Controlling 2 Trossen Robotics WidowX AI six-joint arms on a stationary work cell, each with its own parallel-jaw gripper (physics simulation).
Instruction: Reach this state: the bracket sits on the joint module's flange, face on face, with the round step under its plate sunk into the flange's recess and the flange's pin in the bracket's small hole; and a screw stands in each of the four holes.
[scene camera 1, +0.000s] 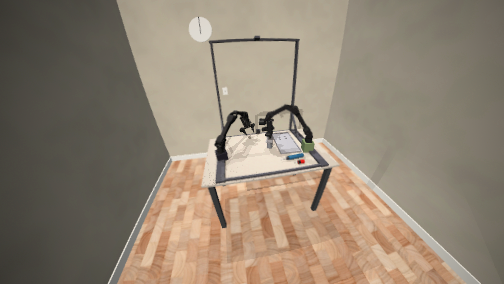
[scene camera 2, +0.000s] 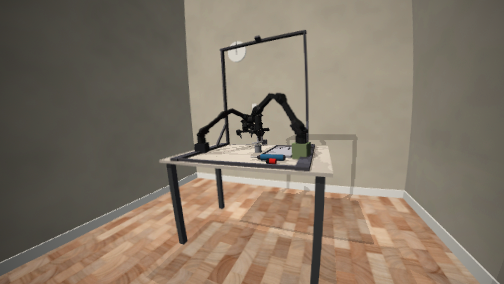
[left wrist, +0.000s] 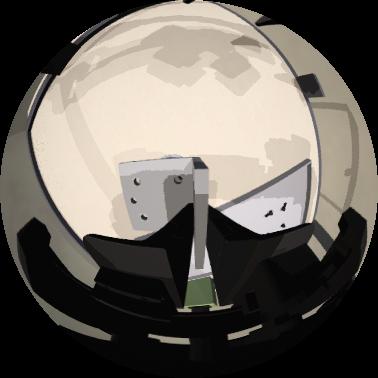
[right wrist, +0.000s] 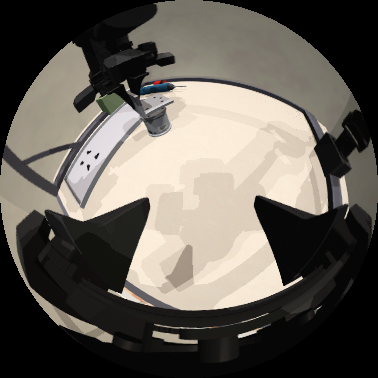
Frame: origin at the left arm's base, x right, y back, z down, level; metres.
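Seen in the pictures: left gripper, fingertip midpoint: (scene camera 1: 270, 138) (scene camera 2: 260, 140) (left wrist: 196, 207) (right wrist: 135, 106); right gripper, fingertip midpoint: (scene camera 1: 250, 134) (scene camera 2: 246, 138) (right wrist: 203, 201); left arm's base at its link origin: (scene camera 1: 308, 141) (scene camera 2: 301, 142) (left wrist: 199, 306); right arm's base at its link origin: (scene camera 1: 220, 151) (scene camera 2: 201, 143) (right wrist: 340, 149).
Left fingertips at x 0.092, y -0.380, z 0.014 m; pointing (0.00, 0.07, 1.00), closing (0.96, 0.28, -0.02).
Offsets run from my left fingertips to a thing's middle.
My left gripper (left wrist: 196, 207) (right wrist: 135, 106) is shut on the upright wall of the grey bracket {dx -0.030, dy -0.013, dz -0.008 m} (left wrist: 150, 195) (right wrist: 161, 102). The bracket's plate lies level over the top of the grey joint module {dx -0.029, dy -0.007, dz +0.057 m} (right wrist: 159, 125) (scene camera 1: 270, 145) (scene camera 2: 258, 149), touching it or very close. The plate hides the flange, recess and pin, so I cannot tell whether the step is sunk in. The plate's holes show in the left wrist view with no screws standing in them. Several dark screws {dx +0.169, dy +0.121, dz +0.080 m} (right wrist: 88, 167) {dx +0.125, dy +0.122, dz +0.080 m} (left wrist: 269, 213) stand on the pale tray. My right gripper (right wrist: 203, 201) is open and empty, above the table away from the module.
The pale tray {dx +0.062, dy +0.173, dz +0.081 m} (right wrist: 107, 145) (left wrist: 295, 185) (scene camera 1: 286, 144) lies beside the module. A blue driver {dx -0.240, dy +0.195, dz +0.069 m} (scene camera 1: 295, 156) (scene camera 2: 271, 157) (right wrist: 156, 89) and a red tool {dx -0.310, dy +0.243, dz +0.072 m} (scene camera 1: 301, 161) (scene camera 2: 271, 161) lie near the table edge. A green block {dx -0.091, dy +0.380, dz +0.037 m} (scene camera 1: 307, 145) (scene camera 2: 301, 150) sits at the left arm's base.
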